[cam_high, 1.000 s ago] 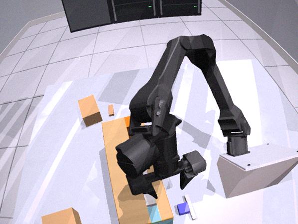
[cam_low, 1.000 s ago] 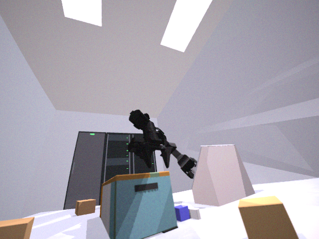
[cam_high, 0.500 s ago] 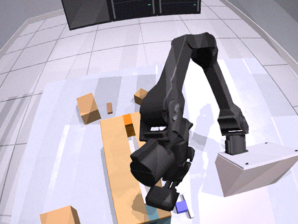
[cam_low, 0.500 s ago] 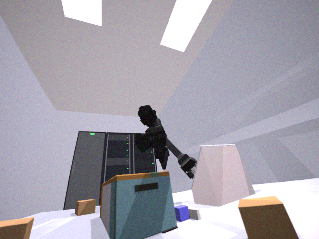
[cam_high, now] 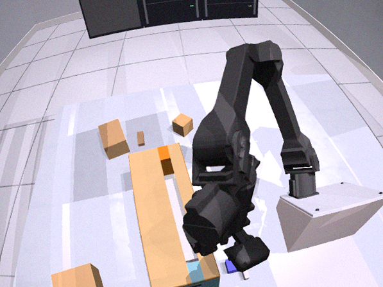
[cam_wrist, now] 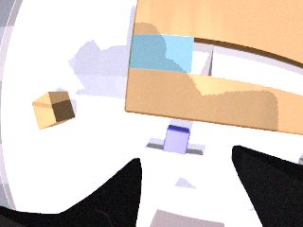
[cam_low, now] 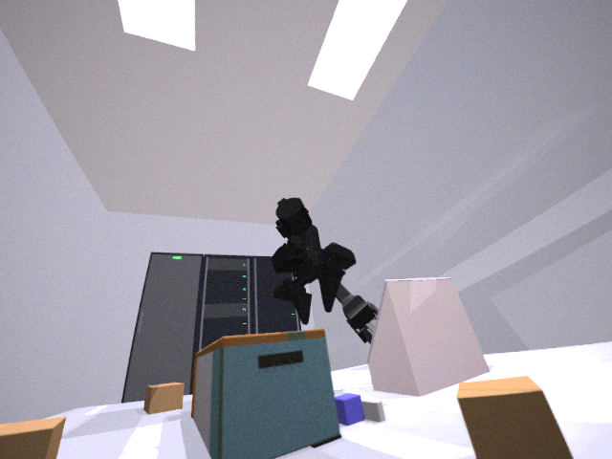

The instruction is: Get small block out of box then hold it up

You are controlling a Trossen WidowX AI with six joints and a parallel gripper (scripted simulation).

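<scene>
The blue block is 140 mm below my gripper tip, 30 mm behind it and 10 mm to the left of it.
</scene>
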